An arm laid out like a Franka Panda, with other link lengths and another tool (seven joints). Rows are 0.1 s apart.
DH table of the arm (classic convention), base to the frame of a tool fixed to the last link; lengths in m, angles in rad. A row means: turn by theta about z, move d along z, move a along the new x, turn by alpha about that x. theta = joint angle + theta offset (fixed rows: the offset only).
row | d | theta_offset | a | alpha
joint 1 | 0.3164 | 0 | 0 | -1.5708
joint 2 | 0 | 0 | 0 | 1.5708
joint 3 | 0.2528 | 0 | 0.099 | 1.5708
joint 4 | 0 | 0 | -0.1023 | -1.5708
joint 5 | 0.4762 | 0 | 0 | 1.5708
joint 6 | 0 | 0 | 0.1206 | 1.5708
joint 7 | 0.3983 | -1.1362 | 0.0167 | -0.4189
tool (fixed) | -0.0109 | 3.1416 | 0 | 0
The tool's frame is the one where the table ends.
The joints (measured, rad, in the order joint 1, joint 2, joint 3, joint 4, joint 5, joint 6, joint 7), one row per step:
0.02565, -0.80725, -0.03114, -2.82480, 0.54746, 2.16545, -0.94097
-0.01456, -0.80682, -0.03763, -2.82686, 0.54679, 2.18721, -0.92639
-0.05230, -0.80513, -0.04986, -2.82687, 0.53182, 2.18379, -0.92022
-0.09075, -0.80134, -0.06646, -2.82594, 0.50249, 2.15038, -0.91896
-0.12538, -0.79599, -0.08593, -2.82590, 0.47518, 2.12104, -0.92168
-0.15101, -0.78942, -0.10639, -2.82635, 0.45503, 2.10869, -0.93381
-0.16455, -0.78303, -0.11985, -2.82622, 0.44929, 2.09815, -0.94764
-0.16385, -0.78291, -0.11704, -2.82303, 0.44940, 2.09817, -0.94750
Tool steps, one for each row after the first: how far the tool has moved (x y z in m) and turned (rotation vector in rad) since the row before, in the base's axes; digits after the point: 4 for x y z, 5 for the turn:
0.0129, -0.0274, 0.0017, 0.00204, -0.00922, -0.06768
0.0028, -0.0264, -0.0022, -0.00215, 0.00756, -0.04338
-0.0094, -0.0249, -0.0079, -0.00352, 0.03236, -0.02223
-0.0101, -0.0231, -0.0081, -0.00039, 0.02981, -0.02000
-0.0059, -0.0199, -0.0061, -0.00024, 0.01296, -0.01449
-0.0047, -0.0090, -0.0041, 0.00675, 0.00835, -0.00333
0.0013, 0.0005, 0.0017, -0.00260, -0.00262, 0.00224

